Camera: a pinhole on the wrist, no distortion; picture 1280 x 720 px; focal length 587.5 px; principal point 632.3 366.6 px. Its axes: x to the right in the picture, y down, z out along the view. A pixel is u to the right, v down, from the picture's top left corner.
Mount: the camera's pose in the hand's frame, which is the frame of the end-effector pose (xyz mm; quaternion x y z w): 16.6 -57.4 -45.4 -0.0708 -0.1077 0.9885 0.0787
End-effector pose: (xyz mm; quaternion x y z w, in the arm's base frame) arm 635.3 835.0 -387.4 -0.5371 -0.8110 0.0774 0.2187
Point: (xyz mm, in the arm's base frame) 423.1 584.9 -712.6
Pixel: 878 430
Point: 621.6 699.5 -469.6
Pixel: outside the picture
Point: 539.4 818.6 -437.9
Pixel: 612 293
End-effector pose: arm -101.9 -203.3 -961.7 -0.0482 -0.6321 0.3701 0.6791
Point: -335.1 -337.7 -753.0
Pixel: 375 286
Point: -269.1 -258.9 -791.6
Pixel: 287 181
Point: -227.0 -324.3 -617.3
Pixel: 45 505
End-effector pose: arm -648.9 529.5 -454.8 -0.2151 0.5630 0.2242 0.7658
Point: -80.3 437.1 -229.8
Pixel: 596 636
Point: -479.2 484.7 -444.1
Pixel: 466 513
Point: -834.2 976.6 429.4
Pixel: outside the picture
